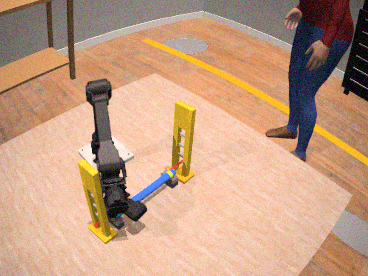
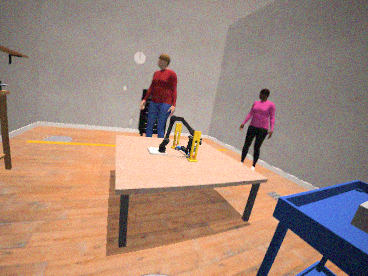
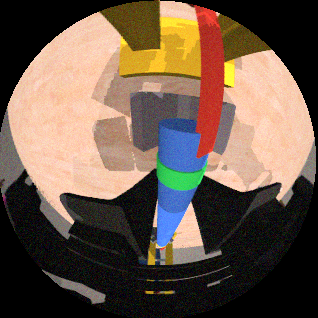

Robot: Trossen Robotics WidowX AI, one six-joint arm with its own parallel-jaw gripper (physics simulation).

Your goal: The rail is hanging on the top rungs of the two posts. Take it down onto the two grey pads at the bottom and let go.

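Places are measured from the arm's base along level axes (x ahead, y left, z up), in millimetres.
Where they show: gripper, fingertip midpoint: [image 1: 125,212] [image 3: 171,172]; arm's base, link origin: [image 2: 161,151].
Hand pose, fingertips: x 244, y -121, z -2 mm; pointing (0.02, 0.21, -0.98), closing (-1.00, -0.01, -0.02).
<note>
Each offset is from my fingertips to the centre of the thing. "pt": to the spot under its first point. Level surfaces: height alone.
The blue rail @(dx +1, dy +96, dz +25 mm) [image 1: 151,189] [image 3: 177,142] lies low between the two yellow posts, the near post @(dx -5, dy -114, dz +134 mm) [image 1: 93,191] [image 2: 195,145] and the far post @(dx +6, dy +285, dz +134 mm) [image 1: 184,131] [image 2: 177,135]. Its far end, with a yellow band, rests on the far grey pad @(dx +4, dy +223, dz +6 mm) [image 1: 172,183]. Its near end, with a green band @(dx -1, dy -29, dz +25 mm) [image 3: 180,176] and a red peg @(pt dx -7, dy -69, dz +39 mm) [image 3: 211,89], is just over the near grey pad @(dx -3, dy -52, dz +6 mm) [image 1: 118,223] [image 3: 146,118]; I cannot tell if they touch. My gripper [image 1: 128,206] [image 3: 171,172] is shut on the rail near that end, beside the near post.
The arm's white base plate [image 1: 125,154] sits behind the posts on the wooden table @(dz -16 mm) [image 1: 237,213] [image 2: 155,175]. A person in blue trousers [image 1: 303,82] [image 2: 162,93] stands by the far side, another in pink [image 2: 260,123] to the right. A blue cart [image 2: 300,213] stands in front.
</note>
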